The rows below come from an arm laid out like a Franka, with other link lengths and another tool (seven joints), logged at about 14 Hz.
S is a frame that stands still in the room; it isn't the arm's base.
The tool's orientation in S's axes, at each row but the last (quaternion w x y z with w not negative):
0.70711 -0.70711 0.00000 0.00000
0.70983 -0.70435 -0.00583 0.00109
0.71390 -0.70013 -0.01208 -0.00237
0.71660 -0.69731 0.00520 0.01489
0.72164 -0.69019 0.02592 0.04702
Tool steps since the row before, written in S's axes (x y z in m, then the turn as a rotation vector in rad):
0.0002 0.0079 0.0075 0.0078 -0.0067 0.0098
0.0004 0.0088 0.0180 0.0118 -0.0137 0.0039
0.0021 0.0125 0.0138 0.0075 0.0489 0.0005
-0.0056 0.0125 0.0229 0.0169 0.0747 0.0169
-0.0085 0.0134 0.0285 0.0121 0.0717 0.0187
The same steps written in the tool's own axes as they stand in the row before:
0.0002 -0.0075 0.0079 0.0078 -0.0098 -0.0067
0.0006 -0.0179 0.0089 0.0117 -0.0039 -0.0138
0.0026 -0.0135 0.0127 0.0082 0.0006 0.0488
-0.0061 -0.0224 0.0132 0.0175 -0.0153 0.0749
-0.0109 -0.0269 0.0149 0.0124 -0.0168 0.0721

